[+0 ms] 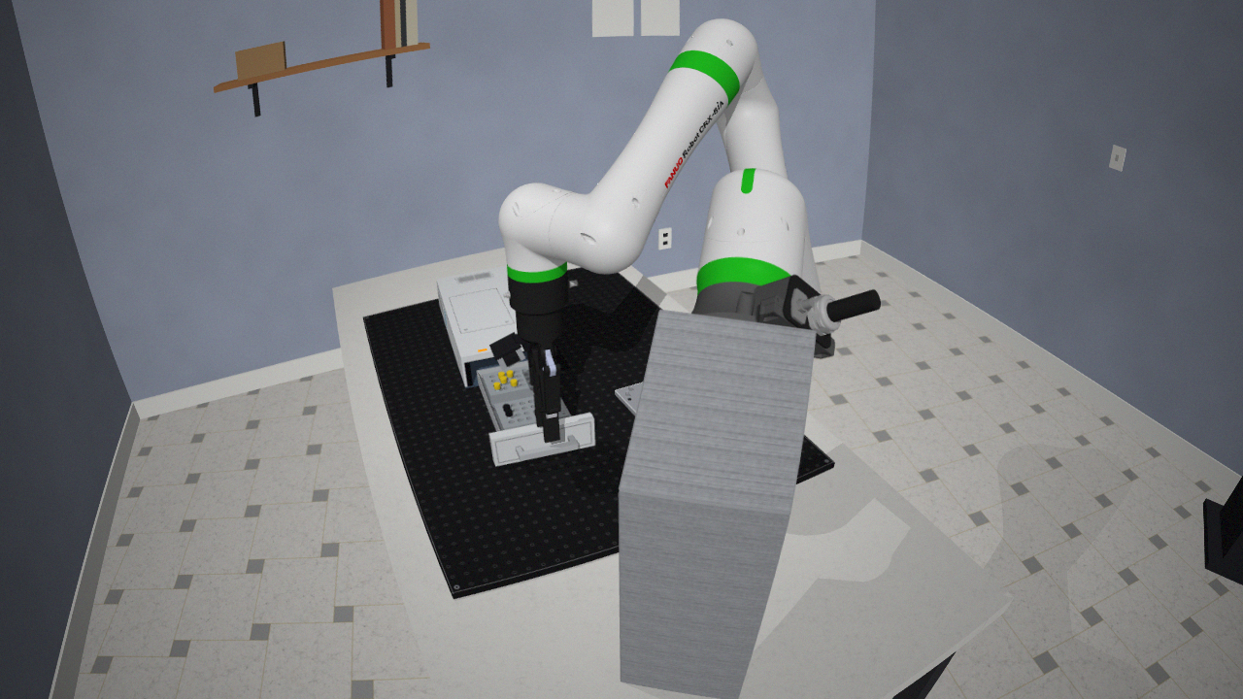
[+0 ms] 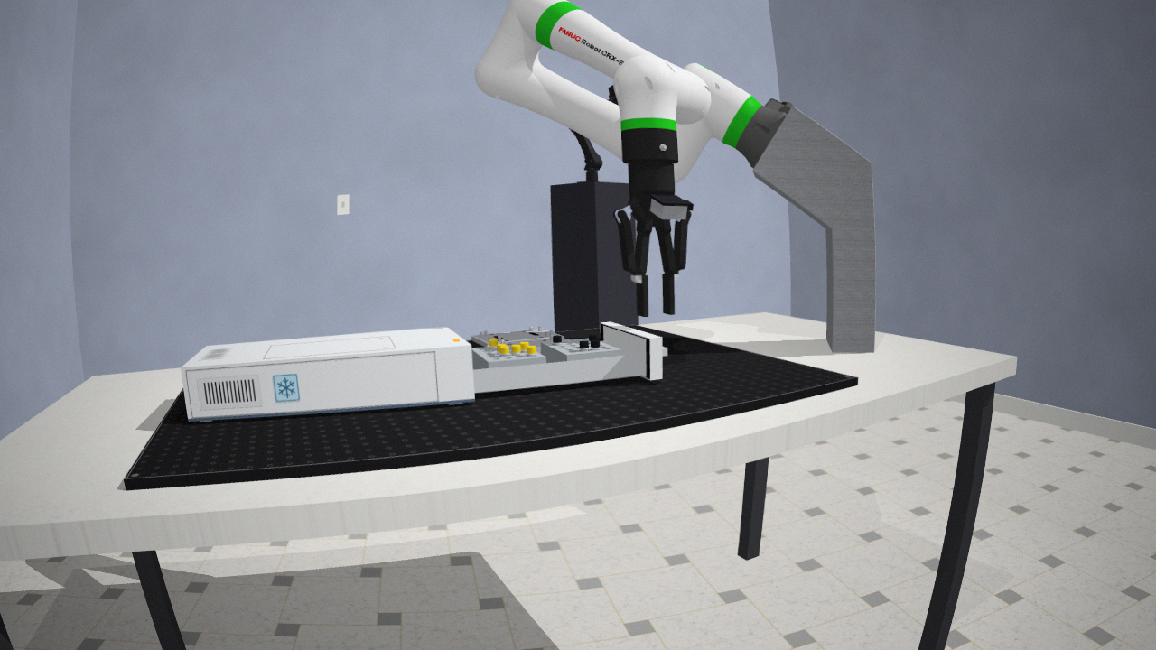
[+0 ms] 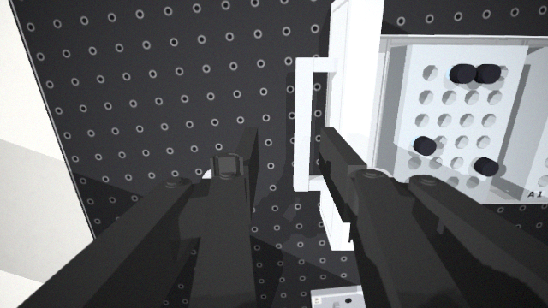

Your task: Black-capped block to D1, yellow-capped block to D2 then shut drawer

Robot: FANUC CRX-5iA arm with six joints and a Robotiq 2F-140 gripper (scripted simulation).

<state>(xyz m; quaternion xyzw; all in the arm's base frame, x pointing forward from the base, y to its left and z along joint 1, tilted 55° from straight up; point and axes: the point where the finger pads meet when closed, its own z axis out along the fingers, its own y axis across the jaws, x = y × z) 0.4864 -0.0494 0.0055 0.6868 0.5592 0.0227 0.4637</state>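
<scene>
My hand is 220 mm short of the cooling block, 110 mm to the left of it and 90 mm above it. Also, from my hand: drawer: 150 mm ahead, 80 mm to the right, 80 mm below; then white cooler: 320 mm ahead, 160 mm to the right, 80 mm below; then grey plate: 10 mm behind, 290 mm to the right, 120 mm below.
</scene>
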